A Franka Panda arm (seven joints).
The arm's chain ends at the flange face. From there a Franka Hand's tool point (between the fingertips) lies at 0.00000 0.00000 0.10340 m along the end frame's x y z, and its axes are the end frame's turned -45 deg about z.
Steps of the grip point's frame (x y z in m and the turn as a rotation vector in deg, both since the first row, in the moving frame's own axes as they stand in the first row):
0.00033 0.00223 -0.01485 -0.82 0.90 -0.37
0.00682 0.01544 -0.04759 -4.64 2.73 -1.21
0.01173 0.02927 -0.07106 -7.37 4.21 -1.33
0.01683 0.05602 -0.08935 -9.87 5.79 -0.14
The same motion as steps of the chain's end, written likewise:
-0.00038 0.00145 -0.01483 0.06 1.22 -0.37
0.00632 0.00376 -0.04713 -1.35 5.21 -1.21
0.01422 0.00856 -0.06993 -2.23 8.19 -1.33
0.03166 0.02256 -0.08729 -2.88 11.07 -0.14

